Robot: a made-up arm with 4 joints. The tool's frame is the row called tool.
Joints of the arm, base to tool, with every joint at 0 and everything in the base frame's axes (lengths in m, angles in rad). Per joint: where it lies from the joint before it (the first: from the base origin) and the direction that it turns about. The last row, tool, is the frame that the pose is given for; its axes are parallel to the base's.
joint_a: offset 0 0 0.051 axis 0 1 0
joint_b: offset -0.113 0.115 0.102 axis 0 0 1
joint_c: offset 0.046 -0.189 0.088 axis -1 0 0
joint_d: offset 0.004 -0.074 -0.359 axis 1 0 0
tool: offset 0 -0.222 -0.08
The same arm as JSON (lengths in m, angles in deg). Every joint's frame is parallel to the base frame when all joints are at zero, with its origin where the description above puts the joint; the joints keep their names.
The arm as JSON. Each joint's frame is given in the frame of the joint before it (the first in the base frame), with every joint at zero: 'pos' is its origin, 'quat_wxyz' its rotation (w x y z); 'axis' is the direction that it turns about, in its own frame. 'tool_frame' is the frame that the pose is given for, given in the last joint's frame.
{
  "length_unit": "m",
  "angle_unit": "deg",
  "joints": [
    {
      "joint": "joint_a",
      "pos": [
        0.0,
        0.0,
        0.051
      ],
      "quat_wxyz": [
        1.0,
        0.0,
        0.0,
        0.0
      ],
      "axis": [
        0.0,
        1.0,
        0.0
      ]
    },
    {
      "joint": "joint_b",
      "pos": [
        -0.113,
        0.115,
        0.102
      ],
      "quat_wxyz": [
        1.0,
        0.0,
        0.0,
        0.0
      ],
      "axis": [
        0.0,
        0.0,
        1.0
      ]
    },
    {
      "joint": "joint_c",
      "pos": [
        0.046,
        -0.189,
        0.088
      ],
      "quat_wxyz": [
        1.0,
        0.0,
        0.0,
        0.0
      ],
      "axis": [
        -1.0,
        0.0,
        0.0
      ]
    },
    {
      "joint": "joint_d",
      "pos": [
        0.004,
        -0.074,
        -0.359
      ],
      "quat_wxyz": [
        1.0,
        0.0,
        0.0,
        0.0
      ],
      "axis": [
        1.0,
        0.0,
        0.0
      ]
    }
  ],
  "tool_frame": {
    "pos": [
      0.0,
      -0.222,
      -0.08
    ],
    "quat_wxyz": [
      1.0,
      0.0,
      0.0,
      0.0
    ]
  }
}

